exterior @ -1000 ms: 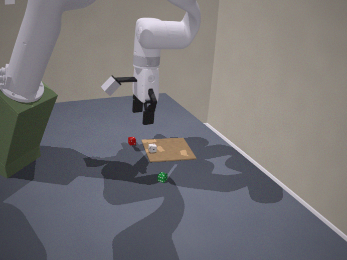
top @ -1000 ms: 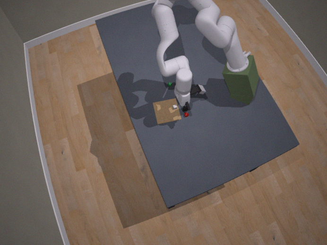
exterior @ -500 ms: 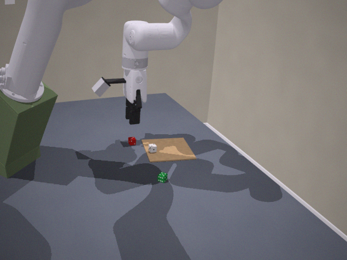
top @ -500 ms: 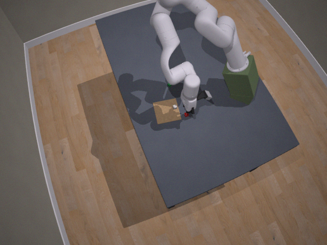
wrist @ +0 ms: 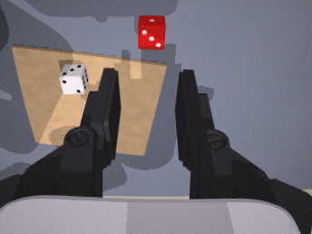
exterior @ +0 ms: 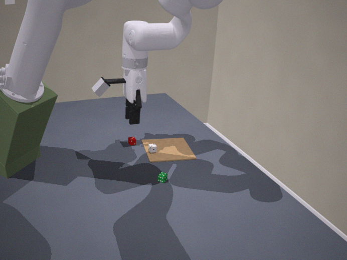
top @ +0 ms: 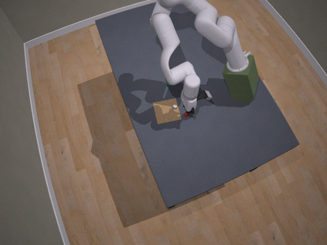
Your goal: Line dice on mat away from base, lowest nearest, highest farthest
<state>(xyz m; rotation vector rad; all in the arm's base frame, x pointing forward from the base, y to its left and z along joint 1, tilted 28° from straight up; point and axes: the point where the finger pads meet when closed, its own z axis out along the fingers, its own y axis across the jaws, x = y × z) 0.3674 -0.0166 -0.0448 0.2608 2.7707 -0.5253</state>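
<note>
The red die lies 9 cm below my hand. From my hand the other things lie so: mat 10 cm below, 9 cm to the right, 8 cm ahead; then white die 8 cm to the right, 8 cm below, 3 cm ahead; then green die 22 cm to the right, 9 cm below, 4 cm behind.
</note>
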